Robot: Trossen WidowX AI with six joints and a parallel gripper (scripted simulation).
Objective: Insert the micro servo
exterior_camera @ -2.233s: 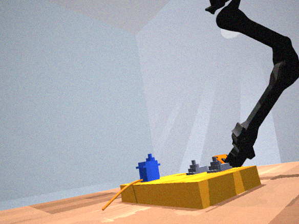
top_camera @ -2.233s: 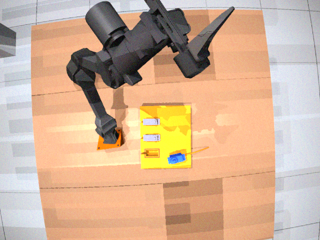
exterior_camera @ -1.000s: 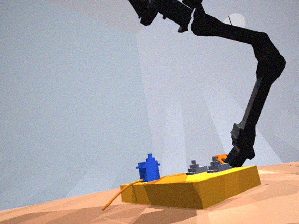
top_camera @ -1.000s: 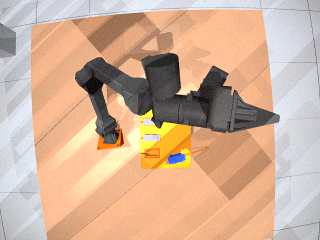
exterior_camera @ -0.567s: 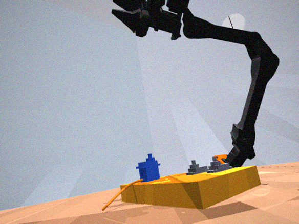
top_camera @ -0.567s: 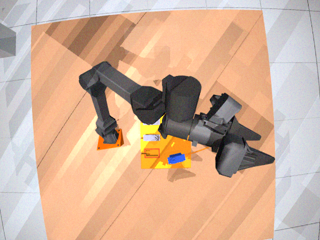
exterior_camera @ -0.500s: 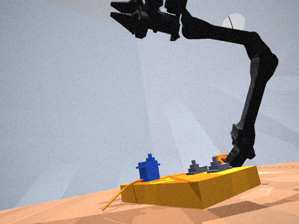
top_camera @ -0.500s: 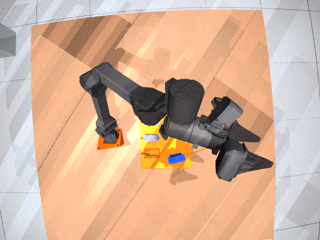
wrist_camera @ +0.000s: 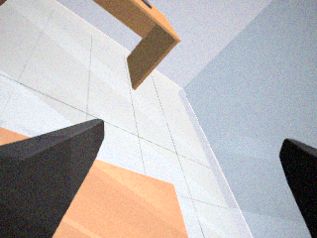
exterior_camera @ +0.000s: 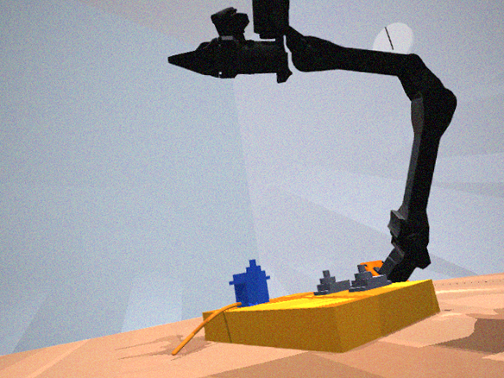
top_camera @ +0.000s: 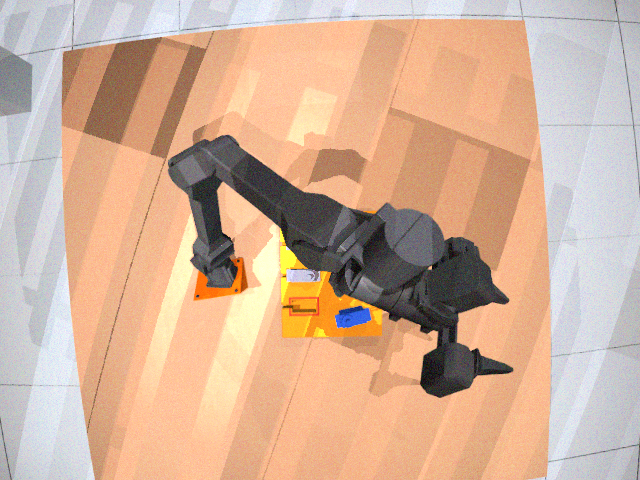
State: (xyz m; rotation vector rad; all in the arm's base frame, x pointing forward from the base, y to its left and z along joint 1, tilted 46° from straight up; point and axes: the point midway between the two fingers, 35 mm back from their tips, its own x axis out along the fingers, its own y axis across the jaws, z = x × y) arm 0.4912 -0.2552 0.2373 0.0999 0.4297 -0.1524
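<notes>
Now: gripper tip 450 mm above the yellow deck, 160 mm past it and 30 mm to the right of it.
</notes>
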